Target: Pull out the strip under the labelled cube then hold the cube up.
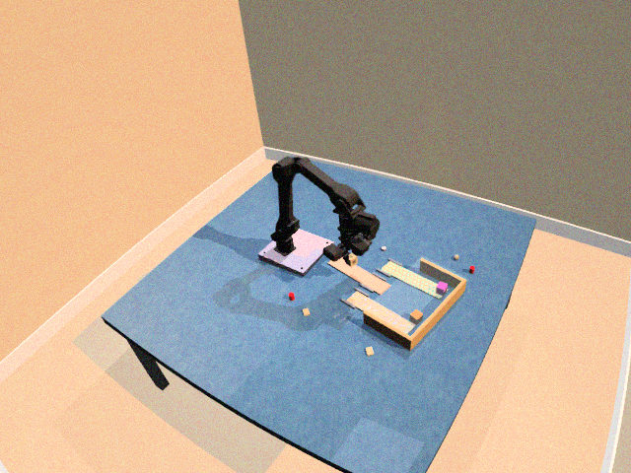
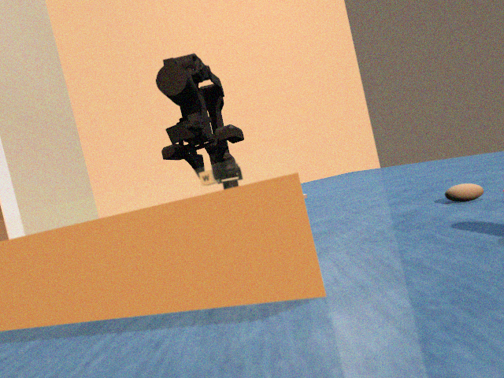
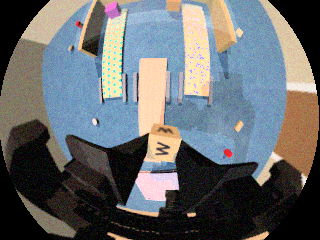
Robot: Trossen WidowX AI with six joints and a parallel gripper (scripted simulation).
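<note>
My gripper tip is 3 cm to the right of the salmon strip and 8 cm above it. Also, from my gripper tip: labelled cube 1 cm above; then pebble 26 cm ahead, 30 cm to the left, 7 cm below.
</note>
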